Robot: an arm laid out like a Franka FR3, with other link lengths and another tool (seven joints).
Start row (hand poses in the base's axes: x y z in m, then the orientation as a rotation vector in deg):
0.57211 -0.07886 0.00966 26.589 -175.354 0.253
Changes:
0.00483 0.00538 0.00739 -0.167 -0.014 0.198
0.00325 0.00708 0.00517 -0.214 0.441 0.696
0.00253 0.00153 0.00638 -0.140 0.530 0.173
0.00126 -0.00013 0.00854 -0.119 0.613 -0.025
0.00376 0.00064 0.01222 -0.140 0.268 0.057
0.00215 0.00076 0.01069 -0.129 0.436 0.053
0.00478 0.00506 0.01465 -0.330 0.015 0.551
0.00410 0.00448 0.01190 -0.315 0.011 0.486
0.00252 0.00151 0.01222 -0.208 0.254 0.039
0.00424 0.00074 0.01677 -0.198 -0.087 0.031
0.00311 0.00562 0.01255 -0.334 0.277 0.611
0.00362 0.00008 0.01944 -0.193 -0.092 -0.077
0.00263 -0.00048 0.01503 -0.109 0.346 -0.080
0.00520 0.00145 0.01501 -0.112 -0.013 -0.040
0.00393 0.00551 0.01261 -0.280 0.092 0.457
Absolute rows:
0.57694 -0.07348 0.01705 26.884 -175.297 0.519
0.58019 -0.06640 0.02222 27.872 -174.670 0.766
0.58272 -0.06487 0.02860 28.050 -174.089 0.855
0.58398 -0.06500 0.03714 27.916 -173.478 0.882
0.58774 -0.06436 0.04936 27.953 -173.181 1.030
0.58989 -0.06360 0.06005 27.962 -172.723 1.119
0.59467 -0.05854 0.07470 28.760 -172.523 1.649
0.59877 -0.05406 0.08660 29.461 -172.340 2.153
0.60129 -0.05255 0.09882 29.465 -172.047 2.400
0.60553 -0.05181 0.11559 29.504 -172.089 2.723
0.60864 -0.04619 0.12814 30.352 -171.609 3.192
0.61226 -0.04611 0.14758 30.228 -171.681 3.501
0.61489 -0.04659 0.16261 30.053 -171.344 3.560
0.62009 -0.04514 0.17762 29.983 -171.345 3.728
0.62402 -0.03963 0.19023 30.626 -171.090 4.156

